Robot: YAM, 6 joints.
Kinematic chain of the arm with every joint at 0, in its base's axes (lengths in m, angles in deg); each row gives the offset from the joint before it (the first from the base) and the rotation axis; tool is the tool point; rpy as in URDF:
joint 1: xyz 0 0 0.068 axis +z
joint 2: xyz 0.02 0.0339 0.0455 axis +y
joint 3: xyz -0.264 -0.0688 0 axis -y
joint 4: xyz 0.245 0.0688 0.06 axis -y
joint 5: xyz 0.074 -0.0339 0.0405 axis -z
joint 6: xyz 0.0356 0 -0.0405 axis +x
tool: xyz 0 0 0 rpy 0 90 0
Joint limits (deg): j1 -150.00..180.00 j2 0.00..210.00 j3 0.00..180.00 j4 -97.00..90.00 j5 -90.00..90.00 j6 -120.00..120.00
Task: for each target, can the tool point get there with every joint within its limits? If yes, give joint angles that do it. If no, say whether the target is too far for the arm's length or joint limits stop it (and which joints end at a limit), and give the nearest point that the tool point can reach.
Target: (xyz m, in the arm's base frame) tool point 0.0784 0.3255 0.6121
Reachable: yes | joints 70.90 112.90 157.75 -17.99 -65.60 -45.97
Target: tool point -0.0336 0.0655 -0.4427
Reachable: no: joint limits stop it (at a limit: joint 2) | nearest point -0.0505 0.0984 -0.3530 | short by 0.097 m
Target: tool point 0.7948 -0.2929 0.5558
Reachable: no: too far | nearest point 0.5366 -0.1977 0.4086 | short by 0.312 m
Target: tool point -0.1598 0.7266 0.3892
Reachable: no: too far | nearest point -0.1299 0.5907 0.3362 | short by 0.149 m
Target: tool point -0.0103 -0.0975 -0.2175
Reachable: yes | joints -81.78 188.05 57.53 -6.11 42.68 -70.15
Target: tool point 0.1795 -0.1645 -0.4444
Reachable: no: joint limits stop it (at a limit: joint 2) | nearest point 0.1801 -0.1650 -0.3803 | short by 0.064 m
